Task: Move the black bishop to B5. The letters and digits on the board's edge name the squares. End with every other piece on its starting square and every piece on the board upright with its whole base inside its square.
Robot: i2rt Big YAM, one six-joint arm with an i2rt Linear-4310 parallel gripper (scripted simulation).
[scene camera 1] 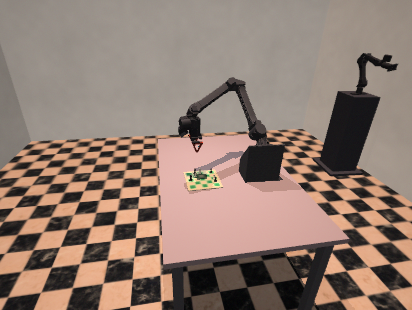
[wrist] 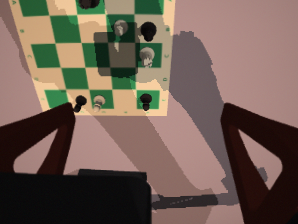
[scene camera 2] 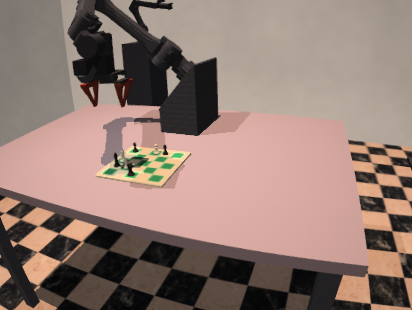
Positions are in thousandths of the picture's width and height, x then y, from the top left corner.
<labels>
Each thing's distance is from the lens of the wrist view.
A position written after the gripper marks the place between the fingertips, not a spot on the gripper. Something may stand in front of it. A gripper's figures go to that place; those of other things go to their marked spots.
gripper (wrist: 498, 498): 13 cm
green-and-cream chessboard (wrist: 230, 248): 33 cm
</labels>
